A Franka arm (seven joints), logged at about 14 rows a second.
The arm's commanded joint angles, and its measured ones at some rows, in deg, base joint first. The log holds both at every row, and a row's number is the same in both.
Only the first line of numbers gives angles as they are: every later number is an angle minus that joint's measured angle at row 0.
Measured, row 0:
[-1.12 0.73 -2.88 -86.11 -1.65 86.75 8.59]
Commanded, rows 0 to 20:
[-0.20 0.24 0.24 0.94 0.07 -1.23 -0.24]
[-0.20 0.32 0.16 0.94 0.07 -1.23 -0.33]
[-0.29 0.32 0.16 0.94 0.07 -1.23 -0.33]
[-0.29 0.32 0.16 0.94 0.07 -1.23 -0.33]
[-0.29 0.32 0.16 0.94 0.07 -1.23 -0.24]
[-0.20 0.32 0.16 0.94 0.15 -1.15 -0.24]
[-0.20 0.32 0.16 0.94 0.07 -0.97 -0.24]
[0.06 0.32 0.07 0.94 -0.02 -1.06 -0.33]
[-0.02 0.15 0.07 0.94 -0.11 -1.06 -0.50]
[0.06 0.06 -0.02 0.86 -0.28 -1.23 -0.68]
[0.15 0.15 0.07 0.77 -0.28 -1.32 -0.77]
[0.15 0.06 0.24 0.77 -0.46 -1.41 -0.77]
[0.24 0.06 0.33 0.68 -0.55 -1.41 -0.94]
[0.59 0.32 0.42 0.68 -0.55 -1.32 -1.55]
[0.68 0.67 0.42 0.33 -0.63 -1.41 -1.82]
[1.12 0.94 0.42 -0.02 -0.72 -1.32 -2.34]
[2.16 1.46 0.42 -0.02 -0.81 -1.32 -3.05]
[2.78 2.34 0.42 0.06 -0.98 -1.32 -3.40]
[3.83 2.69 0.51 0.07 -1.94 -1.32 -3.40]
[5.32 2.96 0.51 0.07 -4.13 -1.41 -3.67]
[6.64 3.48 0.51 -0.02 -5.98 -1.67 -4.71]
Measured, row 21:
[4.12 2.68 0.64 -0.33 -2.85 -0.52 -3.03]
